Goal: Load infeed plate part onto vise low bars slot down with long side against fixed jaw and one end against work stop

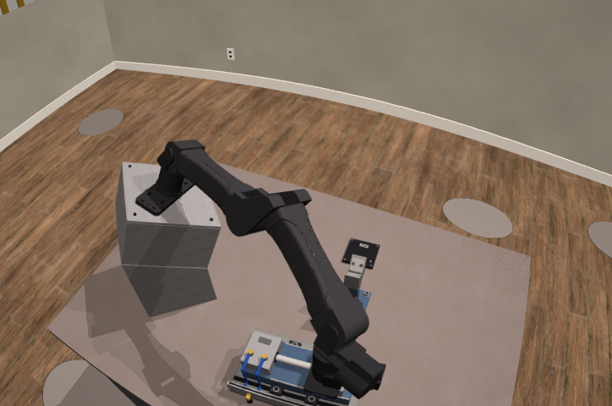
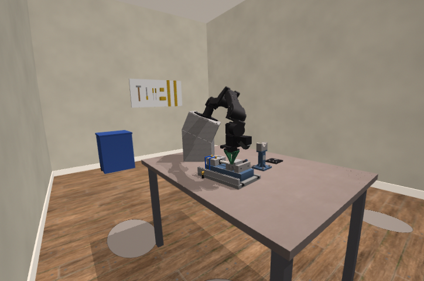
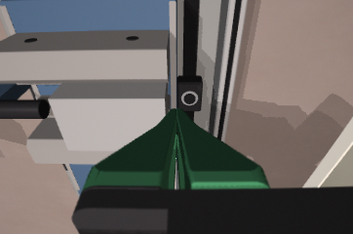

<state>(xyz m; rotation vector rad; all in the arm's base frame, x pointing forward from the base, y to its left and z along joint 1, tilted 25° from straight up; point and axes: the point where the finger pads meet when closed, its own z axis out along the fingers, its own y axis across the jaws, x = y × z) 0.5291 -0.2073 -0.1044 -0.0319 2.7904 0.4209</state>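
My hand is 4 cm to the right of the part and 2 cm above it. Round my hand: work stop rod (10 cm to the left, 2 cm below, 1 cm behind); then air cylinder (17 cm behind, 4 cm to the left, 3 cm below); then piston rod (9 cm behind, 5 cm to the left, 3 cm below).
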